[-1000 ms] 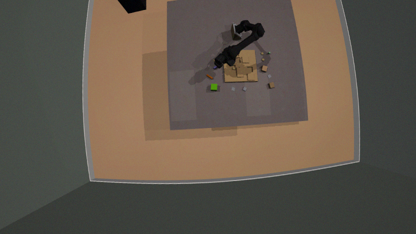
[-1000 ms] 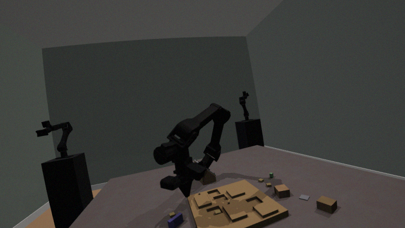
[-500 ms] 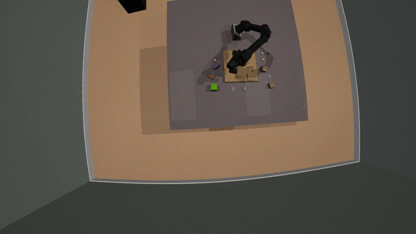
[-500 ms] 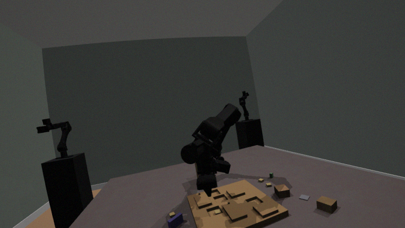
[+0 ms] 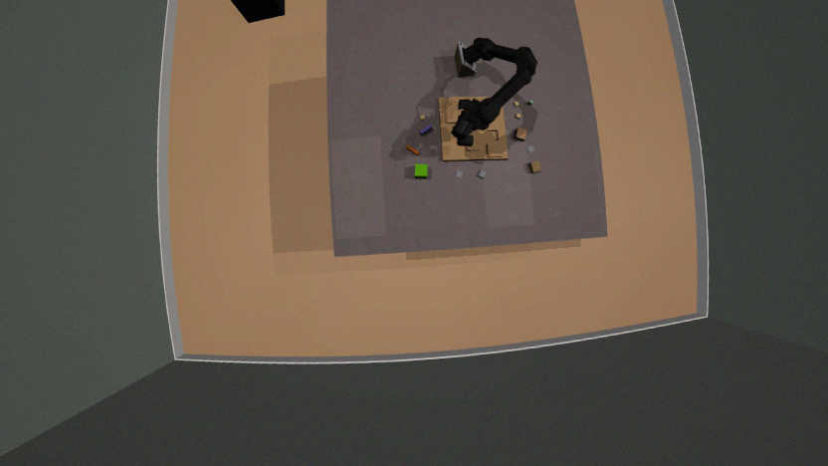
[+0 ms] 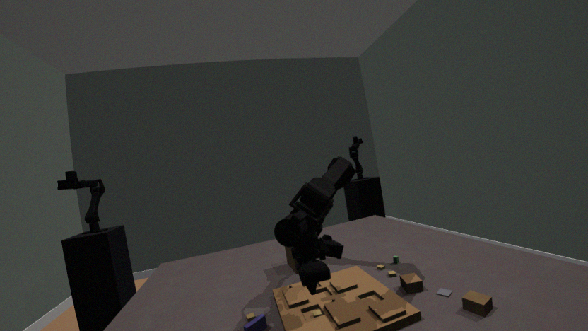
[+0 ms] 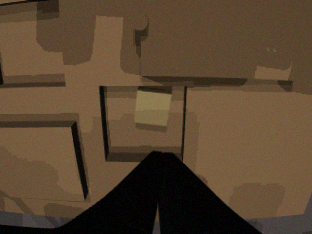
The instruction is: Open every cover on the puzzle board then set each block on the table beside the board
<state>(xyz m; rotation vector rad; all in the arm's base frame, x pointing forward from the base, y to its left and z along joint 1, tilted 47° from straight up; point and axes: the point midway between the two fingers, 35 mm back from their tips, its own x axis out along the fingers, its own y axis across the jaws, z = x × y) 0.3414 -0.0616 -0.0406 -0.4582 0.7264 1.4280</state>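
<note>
The purple piece lies 15 cm to the right of my gripper tip, 6 cm below it and 3 cm behind it. From my gripper tip the other things lie so: orange stick 22 cm to the right, 6 cm below, 5 cm ahead; green cube 19 cm to the right, 15 cm ahead, 5 cm below; tiny green piece 36 cm to the left, 13 cm behind, 6 cm below.
</note>
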